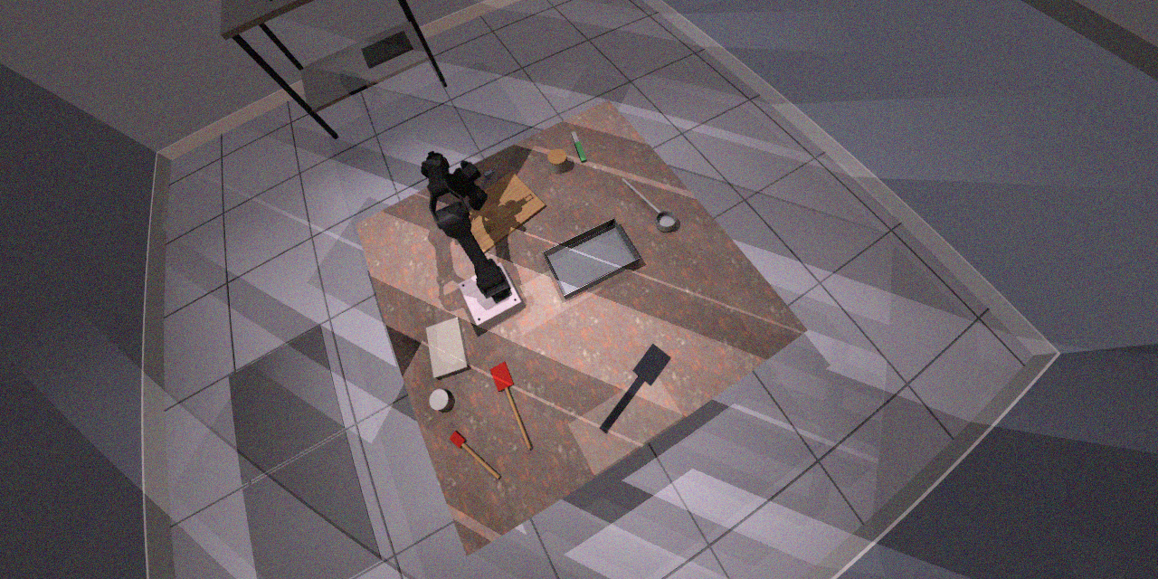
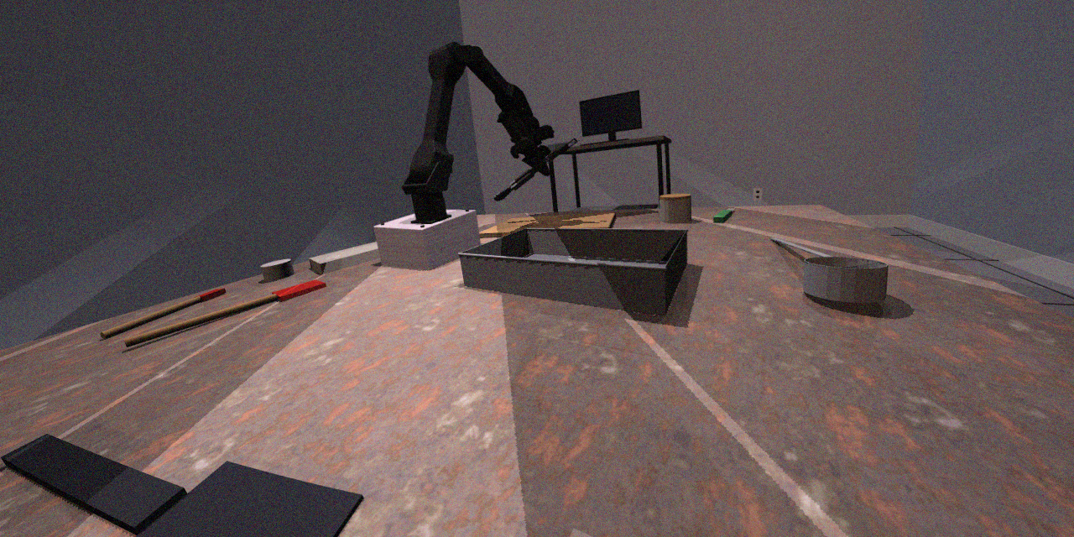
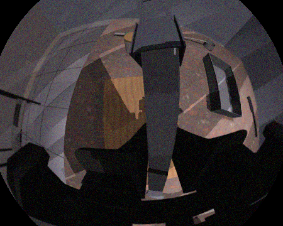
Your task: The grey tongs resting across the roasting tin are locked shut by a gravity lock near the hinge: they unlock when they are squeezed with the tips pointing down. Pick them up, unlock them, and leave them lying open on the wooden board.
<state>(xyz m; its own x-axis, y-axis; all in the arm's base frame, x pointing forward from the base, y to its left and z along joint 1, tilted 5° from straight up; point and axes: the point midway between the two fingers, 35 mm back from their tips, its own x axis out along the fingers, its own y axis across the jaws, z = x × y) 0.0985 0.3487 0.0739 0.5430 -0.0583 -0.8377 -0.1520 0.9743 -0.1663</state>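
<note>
Right now the wooden board is 140 mm below my gripper tip, 10 mm to the left of it and 10 mm behind it. From my gripper tip the other things lie so: green object: 470 mm ahead, 140 mm below, 130 mm to the left; then roasting tin: 380 mm to the right, 220 mm ahead, 130 mm below; then brown jar: 340 mm ahead, 120 mm below, 70 mm to the left.
</note>
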